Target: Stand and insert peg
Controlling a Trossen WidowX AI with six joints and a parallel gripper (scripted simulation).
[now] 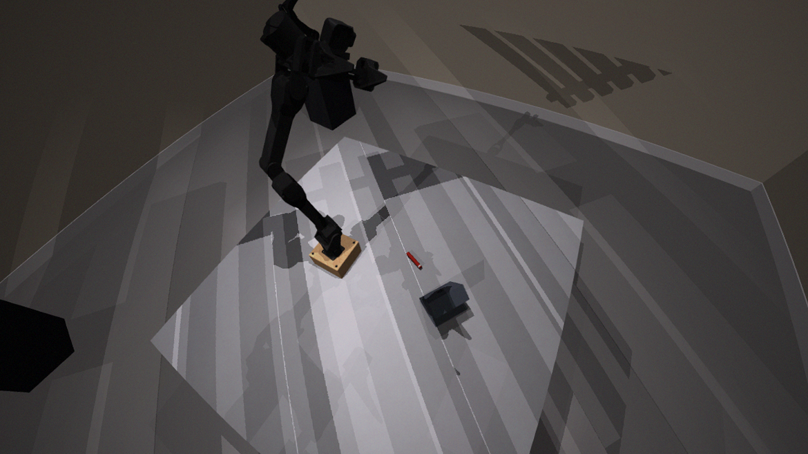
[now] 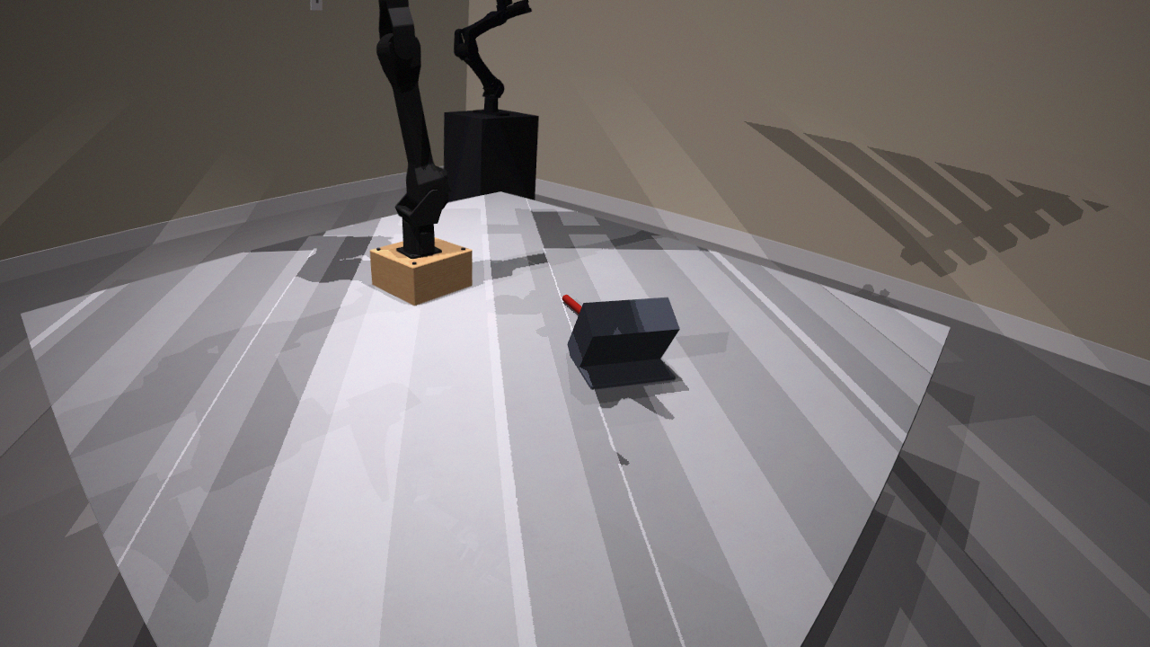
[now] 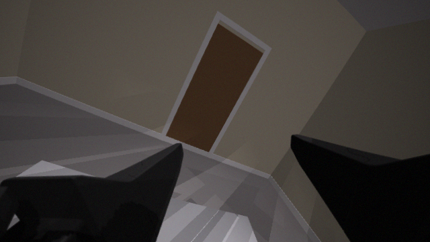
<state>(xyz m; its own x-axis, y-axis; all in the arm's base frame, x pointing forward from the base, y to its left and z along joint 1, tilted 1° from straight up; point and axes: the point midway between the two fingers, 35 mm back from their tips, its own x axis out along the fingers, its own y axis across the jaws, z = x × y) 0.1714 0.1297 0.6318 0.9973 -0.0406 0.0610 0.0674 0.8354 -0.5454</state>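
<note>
My gripper tip is now 7 cm short of the red peg, 4 cm to the right of it and 70 cm above it. Also, from my gripper tip: dark grey sloped panel (23 cm ahead, 3 cm to the right, 66 cm below).
</note>
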